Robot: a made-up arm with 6 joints. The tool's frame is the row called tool.
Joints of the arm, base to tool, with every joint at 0 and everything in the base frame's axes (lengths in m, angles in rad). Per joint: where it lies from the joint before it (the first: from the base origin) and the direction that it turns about. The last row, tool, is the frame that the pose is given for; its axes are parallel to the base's.
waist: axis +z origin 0 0 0.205
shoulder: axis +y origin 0 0.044 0
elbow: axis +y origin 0 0 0.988
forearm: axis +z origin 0 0 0.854
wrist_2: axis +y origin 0 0 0
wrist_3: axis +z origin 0 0 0.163
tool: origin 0 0 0
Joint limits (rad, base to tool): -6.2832..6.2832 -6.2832..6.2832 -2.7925..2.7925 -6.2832..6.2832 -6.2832..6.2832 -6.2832..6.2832
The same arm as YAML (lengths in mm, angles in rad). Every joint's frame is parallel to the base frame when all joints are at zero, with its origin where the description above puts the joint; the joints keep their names.
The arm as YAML. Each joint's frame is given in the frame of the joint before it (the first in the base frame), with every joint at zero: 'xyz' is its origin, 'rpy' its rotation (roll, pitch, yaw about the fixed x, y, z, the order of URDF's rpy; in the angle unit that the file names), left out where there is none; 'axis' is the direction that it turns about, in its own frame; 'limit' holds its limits. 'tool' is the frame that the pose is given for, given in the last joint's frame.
units:
  length: mm
  angle: rad
joints:
  - name: waist
    type: revolute
    origin:
      xyz: [0.0, 0.0, 205.0]
    axis: "+z"
    limit:
      lower: -6.2832
      upper: 6.2832
  - name: shoulder
    type: revolute
    origin:
      xyz: [0.0, 44.0, 0.0]
    axis: "+y"
    limit:
      lower: -6.2832
      upper: 6.2832
  - name: elbow
    type: revolute
    origin:
      xyz: [0.0, 0.0, 988.0]
    axis: "+y"
    limit:
      lower: -2.7925
      upper: 2.7925
  - name: forearm
    type: revolute
    origin:
      xyz: [0.0, 0.0, 854.0]
    axis: "+z"
    limit:
      lower: -6.2832
      upper: 6.2832
  - name: wrist_2
    type: revolute
    origin:
      xyz: [0.0, 0.0, 0.0]
    axis: "+y"
    limit:
      lower: -6.2832
      upper: 6.2832
  - name: wrist_3
    type: revolute
    origin:
      xyz: [0.0, 0.0, 163.0]
    axis: "+z"
    limit:
      lower: -6.2832
      upper: 6.2832
tool:
  origin:
    xyz: [0.0, 0.0, 0.0]

